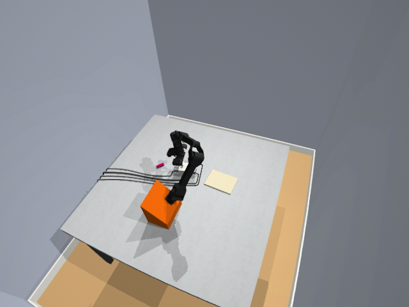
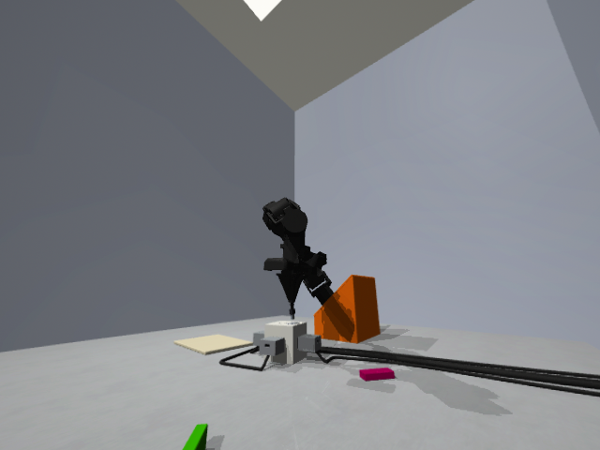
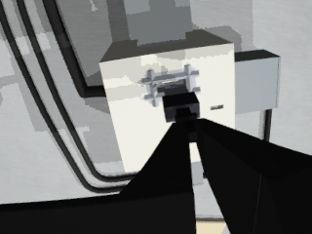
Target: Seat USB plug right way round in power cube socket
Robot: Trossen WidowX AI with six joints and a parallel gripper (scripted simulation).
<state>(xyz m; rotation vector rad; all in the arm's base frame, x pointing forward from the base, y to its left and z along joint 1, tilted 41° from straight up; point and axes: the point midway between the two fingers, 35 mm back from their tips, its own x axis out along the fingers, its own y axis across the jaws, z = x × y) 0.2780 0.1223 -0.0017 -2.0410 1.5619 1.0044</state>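
The black USB plug lies 20 mm below my gripper tip. Round my gripper tip: magenta block 200 mm to the left, 120 mm below, 20 mm behind; then beige pad 290 mm to the right, 120 mm below, 50 mm ahead; then grey socket frame 50 mm below.
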